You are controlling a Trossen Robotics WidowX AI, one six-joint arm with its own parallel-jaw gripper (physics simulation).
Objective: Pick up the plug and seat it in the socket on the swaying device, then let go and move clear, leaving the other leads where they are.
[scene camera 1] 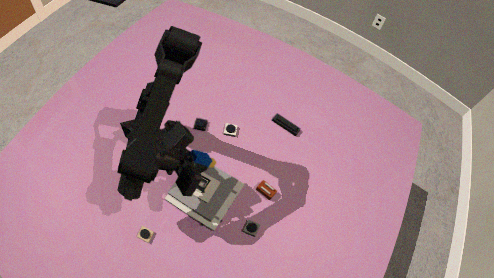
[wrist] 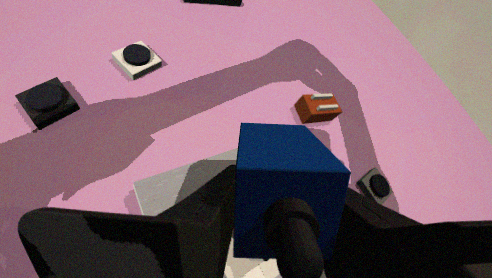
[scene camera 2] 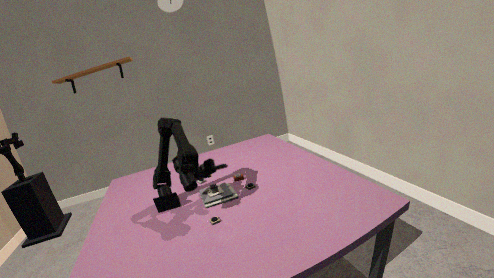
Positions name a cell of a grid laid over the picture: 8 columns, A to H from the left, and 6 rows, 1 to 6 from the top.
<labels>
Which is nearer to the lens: the blue plug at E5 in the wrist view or the grey lead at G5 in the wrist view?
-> The blue plug.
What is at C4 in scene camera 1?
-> The gripper.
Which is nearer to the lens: the blue plug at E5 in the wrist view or the orange-red lead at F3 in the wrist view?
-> The blue plug.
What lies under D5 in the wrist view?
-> The gripper.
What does the grey lead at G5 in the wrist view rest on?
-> The table.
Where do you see a grey device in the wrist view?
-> C5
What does the orange-red lead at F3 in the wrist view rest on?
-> The table.
</labels>
